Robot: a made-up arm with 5 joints.
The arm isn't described. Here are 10 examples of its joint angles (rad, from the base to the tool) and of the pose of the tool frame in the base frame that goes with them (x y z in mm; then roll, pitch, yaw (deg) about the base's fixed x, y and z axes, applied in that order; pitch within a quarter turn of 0, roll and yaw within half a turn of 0).
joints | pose
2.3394 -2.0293 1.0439 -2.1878 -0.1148 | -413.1 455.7 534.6 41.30 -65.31 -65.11
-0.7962 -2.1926 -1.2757 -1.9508 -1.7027 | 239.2 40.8 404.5 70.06 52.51 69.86
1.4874 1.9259 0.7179 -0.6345 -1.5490 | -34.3 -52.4 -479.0 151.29 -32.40 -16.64
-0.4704 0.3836 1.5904 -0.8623 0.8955 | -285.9 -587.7 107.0 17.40 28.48 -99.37
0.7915 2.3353 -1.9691 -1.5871 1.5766 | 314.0 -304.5 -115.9 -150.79 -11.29 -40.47
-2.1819 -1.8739 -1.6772 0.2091 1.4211 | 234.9 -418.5 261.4 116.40 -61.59 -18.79
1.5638 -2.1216 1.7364 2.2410 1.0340 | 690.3 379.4 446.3 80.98 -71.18 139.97
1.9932 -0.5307 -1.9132 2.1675 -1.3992 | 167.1 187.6 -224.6 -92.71 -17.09 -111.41
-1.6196 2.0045 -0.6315 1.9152 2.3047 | 491.9 158.7 386.5 -9.14 -6.40 -10.18
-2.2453 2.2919 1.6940 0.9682 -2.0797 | -29.9 182.1 294.6 -122.02 29.86 -152.73
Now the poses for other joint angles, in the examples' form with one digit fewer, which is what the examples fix.
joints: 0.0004 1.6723 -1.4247 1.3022 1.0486
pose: 429 130 514 -16.3 20.4 -13.9
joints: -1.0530 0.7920 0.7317 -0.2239 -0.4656
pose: 71 -490 425 -30.5 59.0 -95.4
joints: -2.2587 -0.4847 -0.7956 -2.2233 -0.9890
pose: 412 -37 -352 -103.0 -4.4 -106.9
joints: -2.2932 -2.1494 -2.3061 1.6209 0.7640
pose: 243 -433 534 -33.5 -41.6 -176.4
